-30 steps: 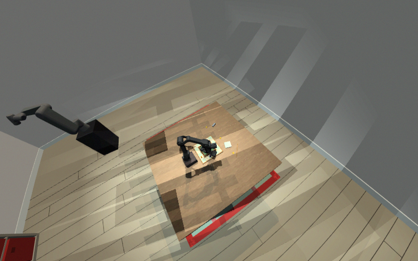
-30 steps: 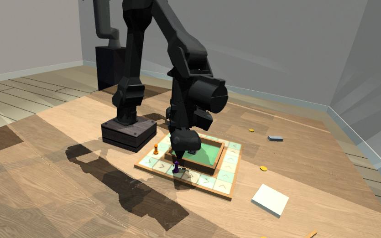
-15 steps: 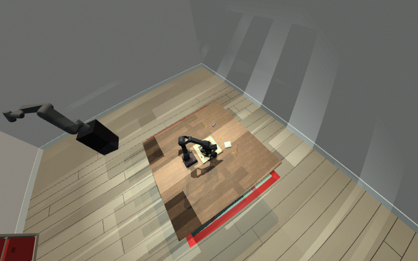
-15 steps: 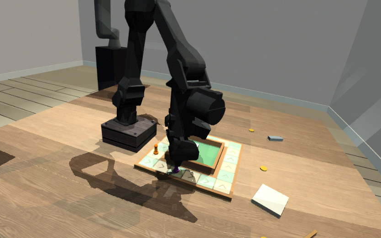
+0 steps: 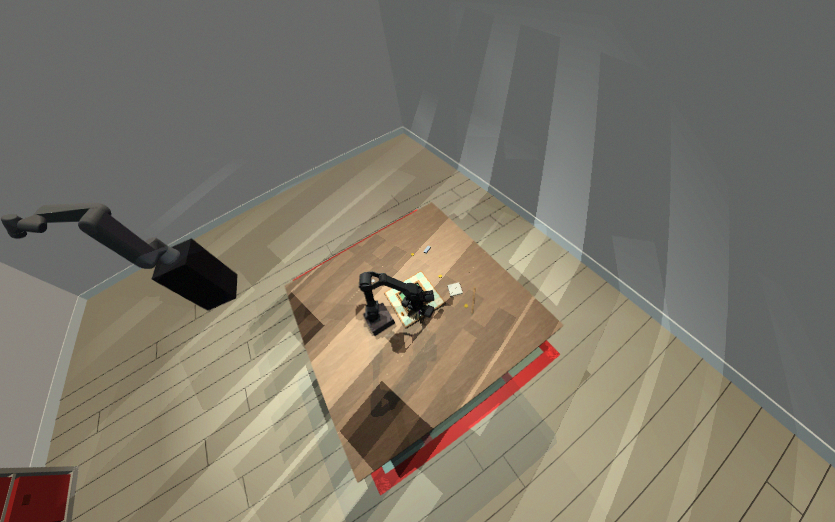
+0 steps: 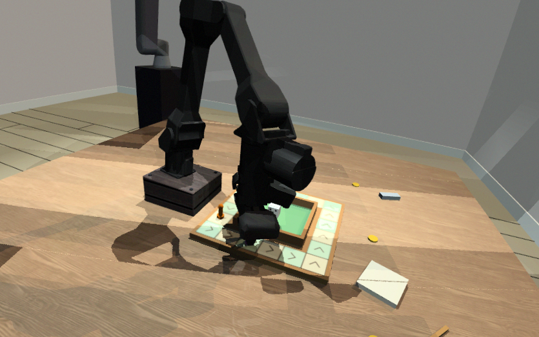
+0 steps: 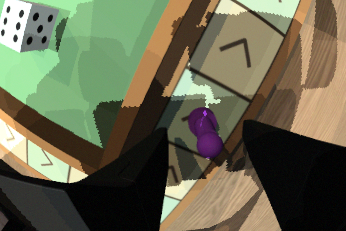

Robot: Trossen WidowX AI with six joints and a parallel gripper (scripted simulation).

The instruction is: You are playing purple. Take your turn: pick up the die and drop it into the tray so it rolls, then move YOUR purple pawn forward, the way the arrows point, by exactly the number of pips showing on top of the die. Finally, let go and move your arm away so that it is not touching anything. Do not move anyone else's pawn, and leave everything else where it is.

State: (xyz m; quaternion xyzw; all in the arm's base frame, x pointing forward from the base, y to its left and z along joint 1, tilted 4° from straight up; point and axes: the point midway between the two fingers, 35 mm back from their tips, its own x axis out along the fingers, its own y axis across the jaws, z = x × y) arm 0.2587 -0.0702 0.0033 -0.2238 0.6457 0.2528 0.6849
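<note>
The orange pawn lies 100 mm behind my gripper tip and 40 mm to the left of it. The rest, counted from my gripper tip: purple pawn (right at my gripper tip); white die (120 mm to the left); green tray (120 mm to the left, 20 mm below, 10 mm ahead).
</note>
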